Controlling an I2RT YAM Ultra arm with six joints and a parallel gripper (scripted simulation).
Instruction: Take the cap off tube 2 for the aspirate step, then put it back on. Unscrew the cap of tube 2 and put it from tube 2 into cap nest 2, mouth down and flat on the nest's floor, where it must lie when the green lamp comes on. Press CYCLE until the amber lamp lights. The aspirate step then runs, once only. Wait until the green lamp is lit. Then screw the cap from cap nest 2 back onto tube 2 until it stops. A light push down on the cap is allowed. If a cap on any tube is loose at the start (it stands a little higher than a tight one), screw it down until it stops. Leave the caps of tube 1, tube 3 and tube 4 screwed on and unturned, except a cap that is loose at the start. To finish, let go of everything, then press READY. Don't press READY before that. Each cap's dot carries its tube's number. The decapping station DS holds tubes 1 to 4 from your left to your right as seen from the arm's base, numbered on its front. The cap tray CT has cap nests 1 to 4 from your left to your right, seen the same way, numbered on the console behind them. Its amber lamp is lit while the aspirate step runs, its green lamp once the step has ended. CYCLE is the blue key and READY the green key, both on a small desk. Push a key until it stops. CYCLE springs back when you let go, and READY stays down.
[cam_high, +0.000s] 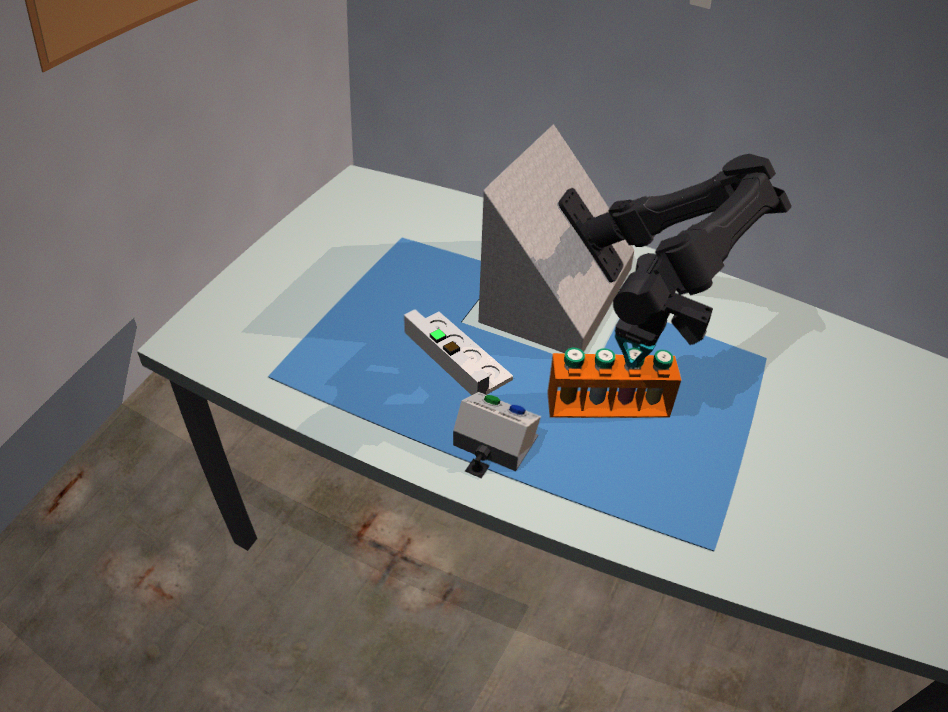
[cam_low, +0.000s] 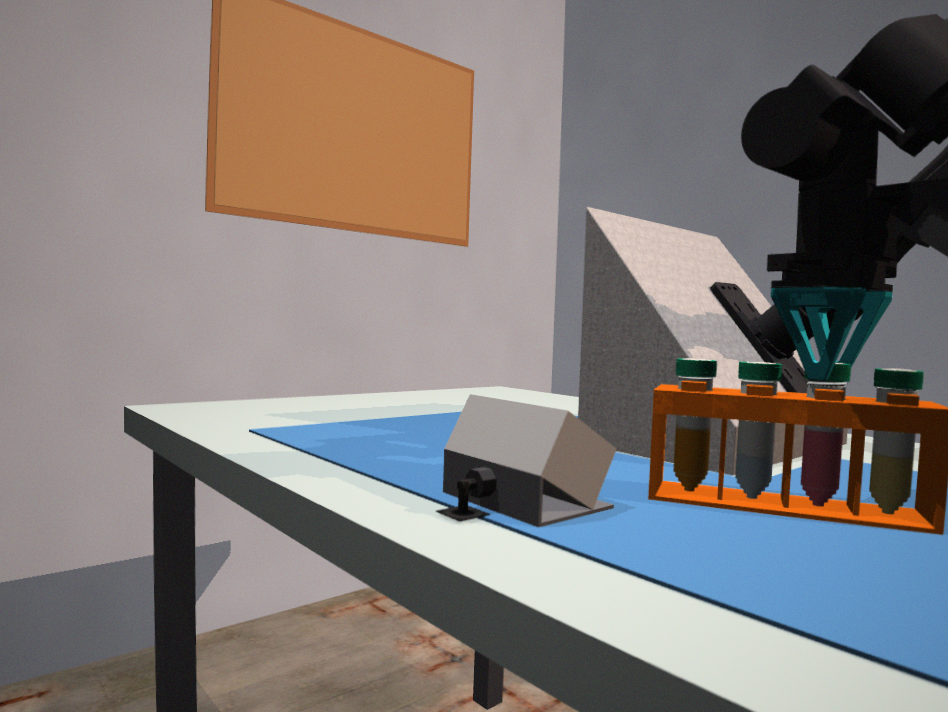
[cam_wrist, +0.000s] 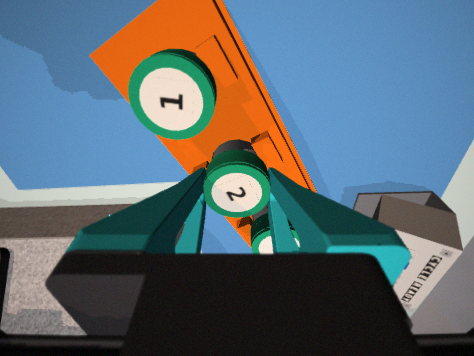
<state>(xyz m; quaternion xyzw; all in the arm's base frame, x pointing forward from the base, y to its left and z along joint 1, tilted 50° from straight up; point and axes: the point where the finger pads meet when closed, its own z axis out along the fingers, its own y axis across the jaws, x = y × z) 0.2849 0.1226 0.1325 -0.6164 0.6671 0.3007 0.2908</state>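
Right now the cap 2 is right at my hand. Round my hand: cap 3: 5 cm to the right, 2 cm ahead; cap 4: 9 cm to the right, 5 cm ahead; cap 1: 5 cm to the left, 2 cm behind.
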